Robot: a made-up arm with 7 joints.
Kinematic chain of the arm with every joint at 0, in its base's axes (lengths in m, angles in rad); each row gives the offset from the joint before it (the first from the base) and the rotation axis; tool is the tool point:
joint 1: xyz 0 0 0.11 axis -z
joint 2: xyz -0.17 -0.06 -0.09 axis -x
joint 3: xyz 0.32 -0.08 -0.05 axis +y
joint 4: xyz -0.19 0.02 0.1 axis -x
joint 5: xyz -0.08 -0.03 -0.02 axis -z
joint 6: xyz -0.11 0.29 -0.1 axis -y
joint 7: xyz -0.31 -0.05 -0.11 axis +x
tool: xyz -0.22 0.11 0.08
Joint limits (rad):
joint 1: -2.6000..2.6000
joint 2: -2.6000..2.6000
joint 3: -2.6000..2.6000
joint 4: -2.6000..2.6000
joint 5: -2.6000..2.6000
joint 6: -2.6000..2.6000
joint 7: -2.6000..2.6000
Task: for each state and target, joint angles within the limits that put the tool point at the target. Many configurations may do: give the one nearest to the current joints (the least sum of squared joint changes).
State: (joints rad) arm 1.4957 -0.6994 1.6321 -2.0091 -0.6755 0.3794 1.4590
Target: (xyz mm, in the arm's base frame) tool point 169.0 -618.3 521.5
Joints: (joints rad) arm 2.1501 -0.1610 2.0588 -2.2434 -1.3191 0.7261 1.7206
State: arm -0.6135 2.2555 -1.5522 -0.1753 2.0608 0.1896 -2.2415
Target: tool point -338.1 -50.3 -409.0
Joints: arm -0.2277 1.7784 -1.3088 -1.0213 1.7458 -0.3519 -2.1833
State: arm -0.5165 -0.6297 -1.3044 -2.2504 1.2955 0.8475 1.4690
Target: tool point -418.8 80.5 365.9
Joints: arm -0.3616 -0.6113 -1.1755 -1.8471 1.7315 1.1165 1.4337
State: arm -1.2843 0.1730 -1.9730 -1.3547 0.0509 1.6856 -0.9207
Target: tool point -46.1 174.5 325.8
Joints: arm -1.0917 -0.4047 -1.9280 -1.0037 0.6303 2.3285 -1.0992
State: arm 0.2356 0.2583 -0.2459 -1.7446 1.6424 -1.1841 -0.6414
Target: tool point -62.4 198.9 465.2
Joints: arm 0.2526 0.6879 -0.7647 -1.1191 1.7456 -0.9319 -0.6022
